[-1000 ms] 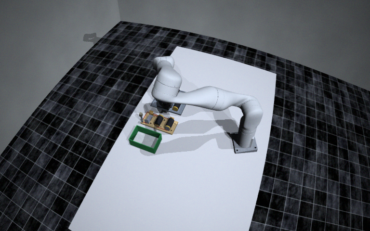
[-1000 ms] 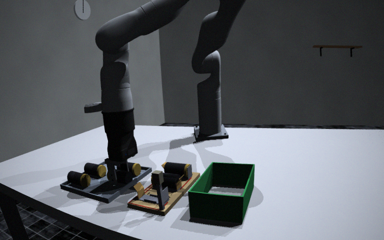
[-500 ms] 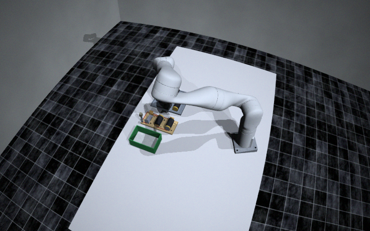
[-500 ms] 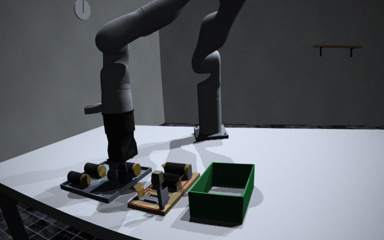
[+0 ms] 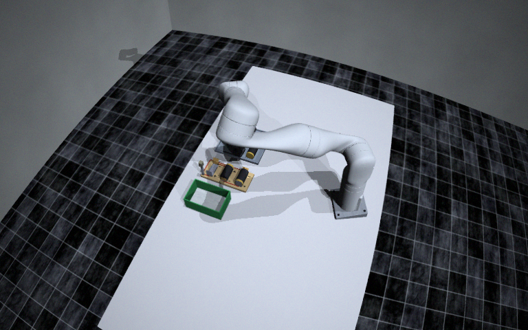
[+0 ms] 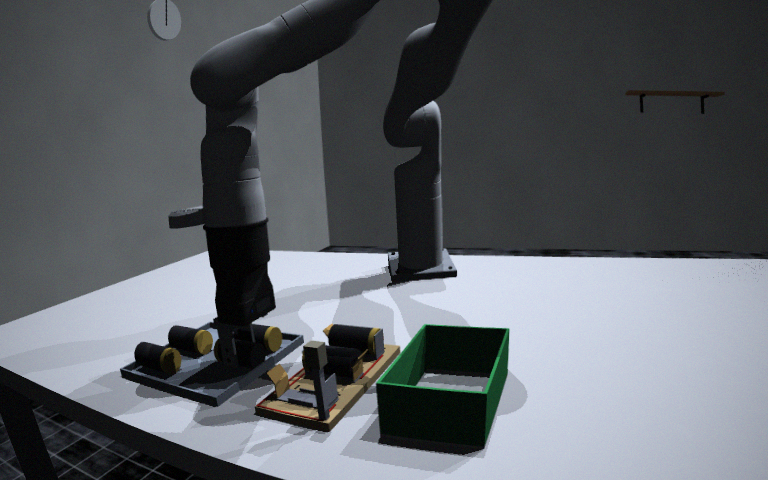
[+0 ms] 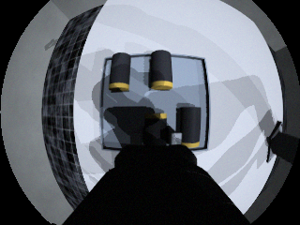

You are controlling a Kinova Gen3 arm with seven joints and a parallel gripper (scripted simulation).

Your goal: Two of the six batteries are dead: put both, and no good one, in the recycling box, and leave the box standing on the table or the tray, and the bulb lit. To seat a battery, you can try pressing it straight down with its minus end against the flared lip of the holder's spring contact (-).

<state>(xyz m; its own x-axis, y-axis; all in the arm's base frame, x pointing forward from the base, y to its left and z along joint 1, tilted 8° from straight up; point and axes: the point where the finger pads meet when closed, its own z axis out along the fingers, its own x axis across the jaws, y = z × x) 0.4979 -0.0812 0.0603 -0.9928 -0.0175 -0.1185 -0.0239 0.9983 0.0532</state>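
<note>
Now: the grey tray 5 cm to the right of my hand and 2 cm below it. From my hand the other things lie so: green recycling box 28 cm to the left, 1 cm below, 1 cm ahead.
</note>
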